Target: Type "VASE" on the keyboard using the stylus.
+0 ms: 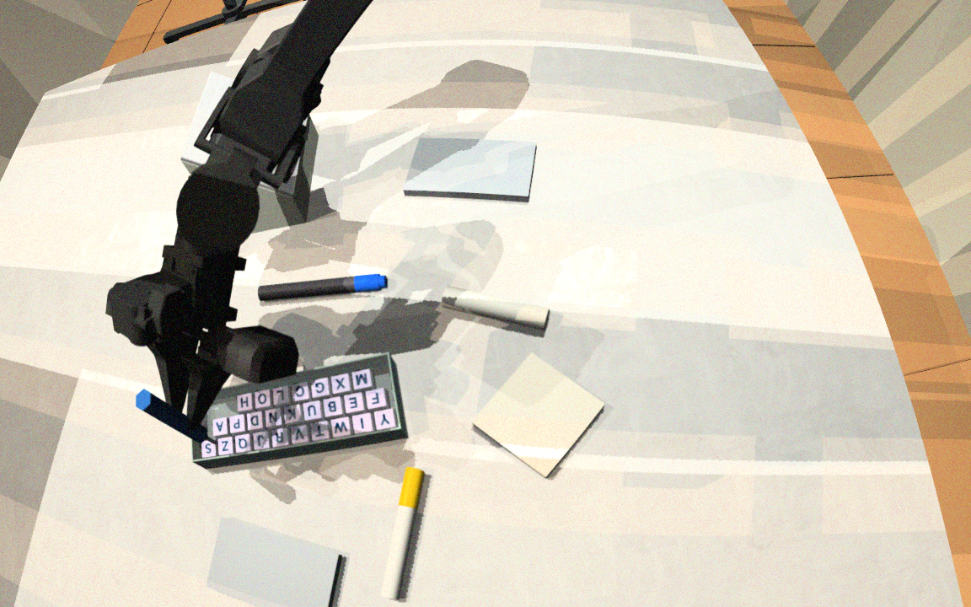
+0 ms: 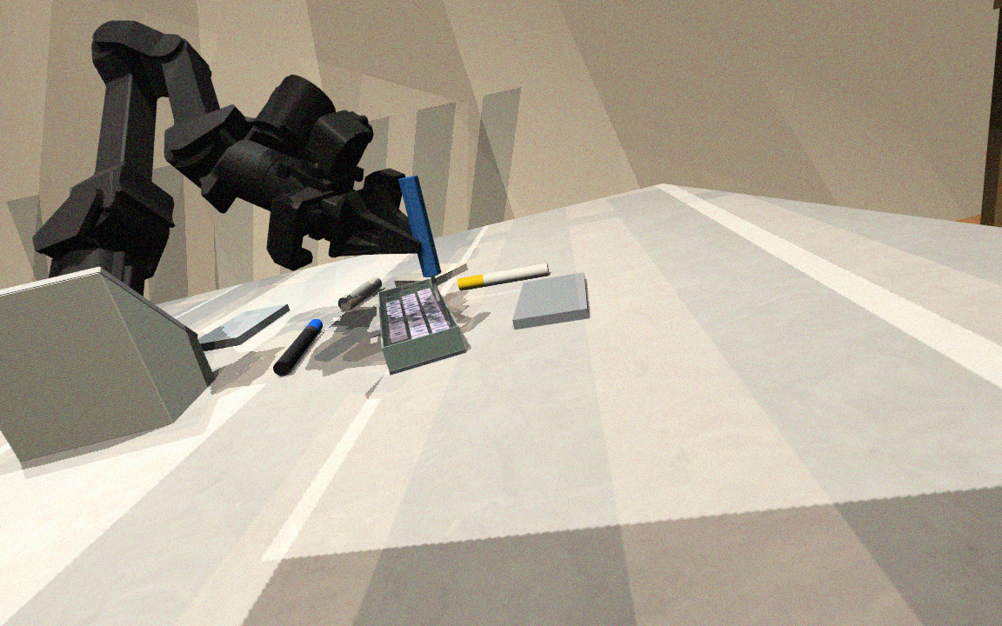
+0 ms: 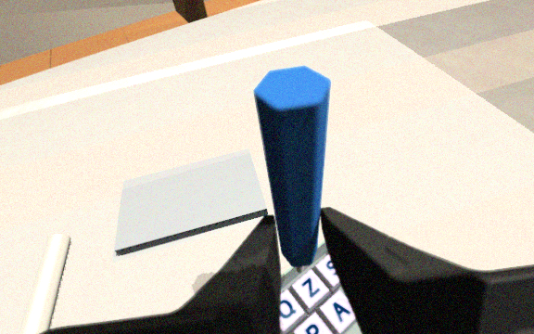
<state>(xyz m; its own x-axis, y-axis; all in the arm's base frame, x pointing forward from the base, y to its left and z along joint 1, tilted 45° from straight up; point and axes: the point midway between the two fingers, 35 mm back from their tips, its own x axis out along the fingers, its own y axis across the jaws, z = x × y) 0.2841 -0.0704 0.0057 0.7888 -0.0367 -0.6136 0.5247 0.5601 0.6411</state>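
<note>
My gripper tip is now 160 mm to the right of the yellow-capped marker, 90 mm short of it and 90 mm above it. Round my gripper tip: blue-capped black marker: 150 mm behind, 140 mm to the left, 90 mm below; stylus: 20 mm below; grey pad: 120 mm ahead, 90 mm below, 20 mm to the left.
</note>
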